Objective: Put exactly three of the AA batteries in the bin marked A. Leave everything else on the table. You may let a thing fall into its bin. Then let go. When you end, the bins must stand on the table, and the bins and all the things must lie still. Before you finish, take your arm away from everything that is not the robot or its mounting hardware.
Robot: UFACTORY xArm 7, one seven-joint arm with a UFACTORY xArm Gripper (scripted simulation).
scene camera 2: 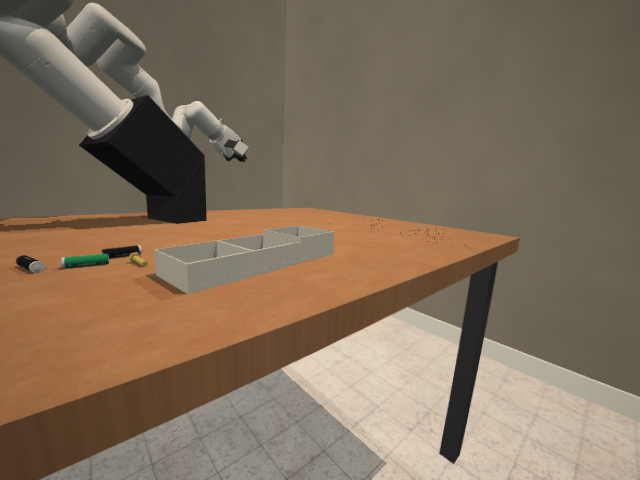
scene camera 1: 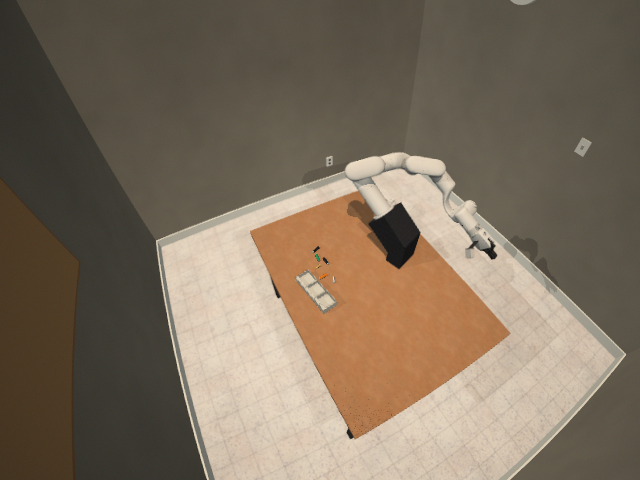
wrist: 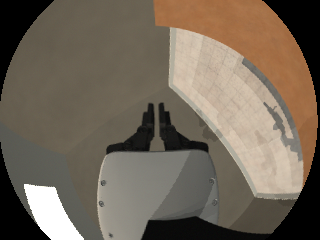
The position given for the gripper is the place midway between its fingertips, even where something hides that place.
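You've got the gripper (scene camera 2: 243,159) showing there. There's also a three-compartment bin (scene camera 2: 192,268), (scene camera 1: 306,280), and in the wrist view the three-compartment bin is out of frame.
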